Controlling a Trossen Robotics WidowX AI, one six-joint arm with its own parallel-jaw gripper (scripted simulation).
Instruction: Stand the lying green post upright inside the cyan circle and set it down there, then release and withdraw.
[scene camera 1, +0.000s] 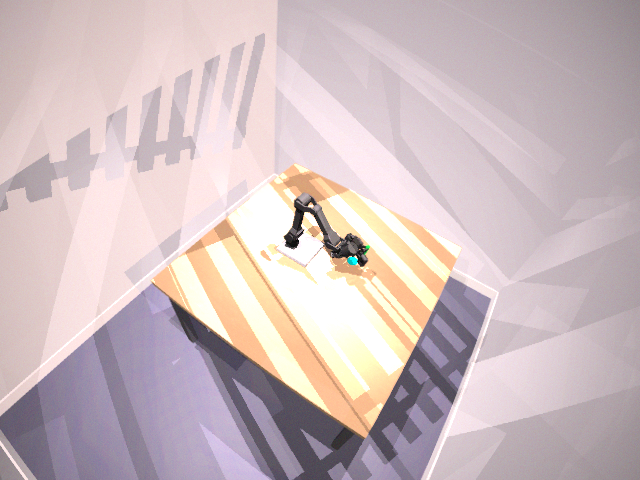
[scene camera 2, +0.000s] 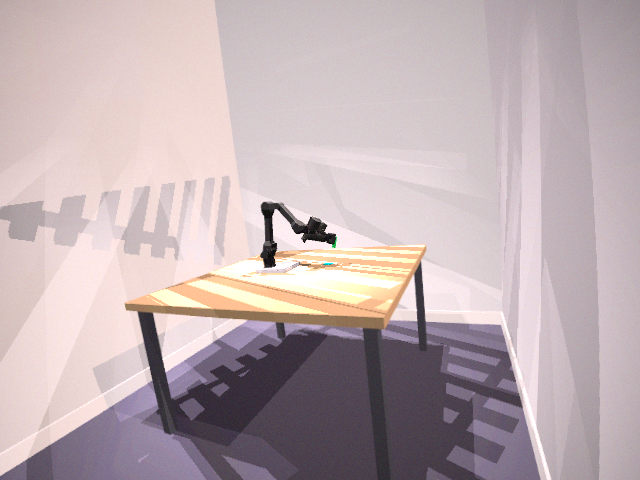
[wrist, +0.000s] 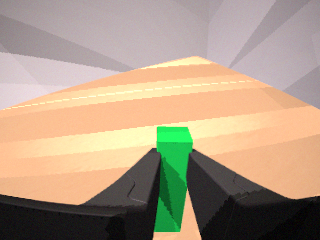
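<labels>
There's a green post (wrist: 174, 143) here, and the gripper (wrist: 172, 156) is holding it.
</labels>
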